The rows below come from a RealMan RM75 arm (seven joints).
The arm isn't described. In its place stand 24 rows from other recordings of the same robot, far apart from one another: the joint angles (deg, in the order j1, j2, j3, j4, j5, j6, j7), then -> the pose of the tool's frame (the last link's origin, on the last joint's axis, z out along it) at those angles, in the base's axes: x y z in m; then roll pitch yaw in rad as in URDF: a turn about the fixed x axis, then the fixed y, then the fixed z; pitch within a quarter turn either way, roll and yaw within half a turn.
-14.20 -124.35 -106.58 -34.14 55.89 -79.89 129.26 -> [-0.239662 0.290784 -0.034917 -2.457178 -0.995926 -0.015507]
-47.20 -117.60 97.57 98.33 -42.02 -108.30 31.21 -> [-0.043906 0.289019 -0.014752 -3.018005 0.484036 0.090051]
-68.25 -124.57 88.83 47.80 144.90 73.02 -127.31 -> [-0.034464 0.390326 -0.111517 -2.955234 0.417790 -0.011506]
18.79 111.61 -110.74 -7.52 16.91 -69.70 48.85 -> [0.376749 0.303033 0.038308 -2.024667 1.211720 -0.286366]
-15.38 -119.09 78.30 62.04 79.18 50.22 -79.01 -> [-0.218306 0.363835 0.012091 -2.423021 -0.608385 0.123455]
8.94 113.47 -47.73 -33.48 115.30 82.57 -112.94 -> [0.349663 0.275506 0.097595 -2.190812 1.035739 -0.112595]
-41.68 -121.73 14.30 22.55 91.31 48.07 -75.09 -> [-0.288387 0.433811 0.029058 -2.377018 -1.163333 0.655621]
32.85 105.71 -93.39 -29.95 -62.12 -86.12 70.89 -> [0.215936 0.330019 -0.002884 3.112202 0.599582 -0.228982]
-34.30 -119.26 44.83 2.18 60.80 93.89 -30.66 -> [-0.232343 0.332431 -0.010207 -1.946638 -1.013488 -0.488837]
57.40 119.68 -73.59 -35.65 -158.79 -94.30 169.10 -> [0.201097 0.354724 -0.046544 -2.516860 -0.436909 -1.409206]
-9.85 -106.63 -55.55 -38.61 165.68 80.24 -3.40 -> [-0.262095 0.278018 0.029579 -1.741480 -0.636845 -0.627653]
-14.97 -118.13 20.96 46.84 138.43 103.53 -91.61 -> [-0.367359 0.209117 0.044522 -3.085200 -0.376416 0.950397]
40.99 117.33 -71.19 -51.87 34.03 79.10 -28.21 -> [0.230835 0.377671 -0.020423 -2.724398 -0.084826 -1.058633]
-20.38 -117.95 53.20 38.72 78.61 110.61 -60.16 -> [-0.225188 0.270953 0.040319 -2.737382 -0.987618 -0.226609]
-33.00 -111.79 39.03 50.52 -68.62 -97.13 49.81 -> [-0.231772 0.360234 0.090477 2.973164 -0.531937 1.081043]
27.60 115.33 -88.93 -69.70 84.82 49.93 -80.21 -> [0.126177 0.384676 -0.012391 -2.640715 0.416351 -0.052292]
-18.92 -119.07 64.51 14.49 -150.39 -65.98 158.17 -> [-0.350120 0.319355 0.019307 -1.739105 -0.741863 -0.059152]
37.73 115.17 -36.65 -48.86 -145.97 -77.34 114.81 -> [0.295335 0.387753 0.060729 -2.689058 0.198214 -0.814243]
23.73 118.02 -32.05 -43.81 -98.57 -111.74 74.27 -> [0.248303 0.286140 0.069069 -2.884704 0.879892 -0.103112]
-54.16 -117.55 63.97 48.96 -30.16 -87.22 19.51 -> [-0.162268 0.404671 -0.012847 -2.755723 0.096232 1.118117]
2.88 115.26 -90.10 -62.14 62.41 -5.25 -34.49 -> [0.364423 0.334038 0.073151 -1.744446 0.875613 -0.520953]
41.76 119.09 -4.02 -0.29 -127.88 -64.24 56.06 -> [0.249550 0.352346 -0.091164 -2.857222 0.696434 -0.549111]
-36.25 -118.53 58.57 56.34 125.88 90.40 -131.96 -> [-0.200278 0.356856 0.000152 -3.118965 -0.139588 0.866579]
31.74 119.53 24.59 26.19 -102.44 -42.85 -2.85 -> [0.268083 0.345493 -0.111205 -2.177184 0.762910 -0.407480]
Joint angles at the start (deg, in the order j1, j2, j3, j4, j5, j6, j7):
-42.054, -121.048, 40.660, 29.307, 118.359, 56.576, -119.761
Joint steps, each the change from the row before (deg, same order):
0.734, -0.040, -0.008, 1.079, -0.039, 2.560, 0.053
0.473, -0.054, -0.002, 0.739, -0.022, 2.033, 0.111
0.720, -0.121, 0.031, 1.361, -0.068, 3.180, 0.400
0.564, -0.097, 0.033, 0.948, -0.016, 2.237, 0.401
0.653, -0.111, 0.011, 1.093, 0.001, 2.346, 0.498
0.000, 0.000, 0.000, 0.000, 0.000, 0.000, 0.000
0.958, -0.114, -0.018, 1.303, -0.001, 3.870, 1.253
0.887, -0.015, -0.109, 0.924, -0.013, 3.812, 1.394
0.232, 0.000, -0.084, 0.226, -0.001, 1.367, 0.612
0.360, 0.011, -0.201, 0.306, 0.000, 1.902, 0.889
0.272, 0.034, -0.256, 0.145, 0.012, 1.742, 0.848
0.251, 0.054, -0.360, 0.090, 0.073, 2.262, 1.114
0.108, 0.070, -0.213, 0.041, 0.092, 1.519, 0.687
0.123, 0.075, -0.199, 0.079, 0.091, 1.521, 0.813
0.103, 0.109, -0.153, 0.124, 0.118, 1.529, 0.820
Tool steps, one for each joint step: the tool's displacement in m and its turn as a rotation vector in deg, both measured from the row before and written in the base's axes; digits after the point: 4 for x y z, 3 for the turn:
0.0010, -0.0046, 0.0017, -1.092, -0.906, -1.073
0.0014, -0.0037, 0.0008, -0.971, -0.715, -0.961
0.0029, -0.0055, 0.0018, -1.360, -0.940, -1.849
0.0016, -0.0044, 0.0012, -0.972, -0.565, -1.355
0.0013, -0.0048, 0.0016, -0.927, -0.512, -1.475
0.0000, 0.0000, 0.0000, 0.000, 0.000, 0.000
0.0018, -0.0086, 0.0017, -1.714, -0.791, -2.635
0.0011, -0.0090, 0.0016, -1.746, -0.857, -2.560
0.0007, -0.0031, 0.0004, -0.626, -0.331, -1.024
0.0006, -0.0044, 0.0009, -0.787, -0.496, -1.377
0.0006, -0.0040, 0.0008, -0.733, -0.520, -1.242
0.0011, -0.0051, 0.0009, -0.996, -0.695, -1.667
0.0009, -0.0032, 0.0007, -0.711, -0.434, -1.135
0.0008, -0.0032, 0.0009, -0.634, -0.384, -1.261
0.0008, -0.0031, 0.0012, -0.621, -0.308, -1.340

